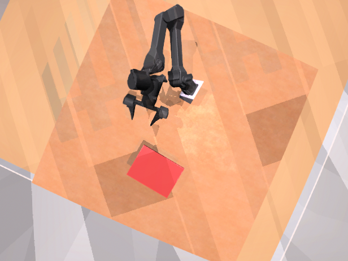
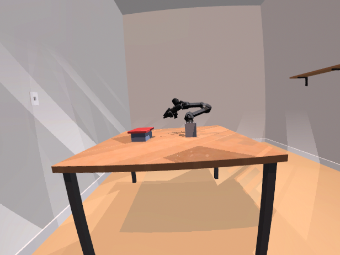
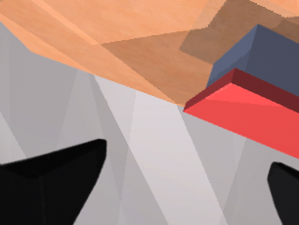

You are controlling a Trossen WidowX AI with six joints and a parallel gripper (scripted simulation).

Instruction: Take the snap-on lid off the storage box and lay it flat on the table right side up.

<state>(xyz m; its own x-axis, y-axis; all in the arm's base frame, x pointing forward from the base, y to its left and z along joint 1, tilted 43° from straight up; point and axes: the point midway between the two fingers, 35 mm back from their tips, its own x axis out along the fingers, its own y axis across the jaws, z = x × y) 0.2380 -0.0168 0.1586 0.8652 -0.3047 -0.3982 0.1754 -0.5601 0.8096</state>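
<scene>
My gripper tip is 190 mm short of the red lid, 160 mm to the right of it and 100 mm above it. The rest, counted from my gripper tip: blue-grey storage box (190 mm ahead, 160 mm to the left, 140 mm below).
</scene>
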